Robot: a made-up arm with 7 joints. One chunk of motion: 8 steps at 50 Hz.
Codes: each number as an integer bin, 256 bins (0 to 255) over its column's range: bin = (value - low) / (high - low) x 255, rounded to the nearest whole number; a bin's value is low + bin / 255 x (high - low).
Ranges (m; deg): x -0.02..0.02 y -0.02..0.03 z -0.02..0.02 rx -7..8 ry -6..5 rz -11..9
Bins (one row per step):
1: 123 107 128 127 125 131
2: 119 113 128 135 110 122
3: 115 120 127 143 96 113
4: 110 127 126 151 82 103
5: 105 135 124 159 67 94
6: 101 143 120 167 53 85
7: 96 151 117 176 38 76
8: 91 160 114 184 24 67
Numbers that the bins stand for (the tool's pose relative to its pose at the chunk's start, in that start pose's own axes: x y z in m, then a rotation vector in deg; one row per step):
1: -0.0007 0.0010 0.0001 0.47 -0.61 -0.73
2: -0.0013 0.0022 0.0001 0.94 -1.25 -1.43
3: -0.0020 0.0035 -0.0001 1.41 -1.86 -2.14
4: -0.0027 0.0049 -0.0002 1.88 -2.46 -2.92
5: -0.0035 0.0065 -0.0005 2.35 -3.11 -3.63
6: -0.0042 0.0080 -0.0012 2.82 -3.71 -4.33
7: -0.0049 0.0096 -0.0016 3.35 -4.36 -5.04
8: -0.0057 0.0114 -0.0021 3.82 -4.96 -5.75

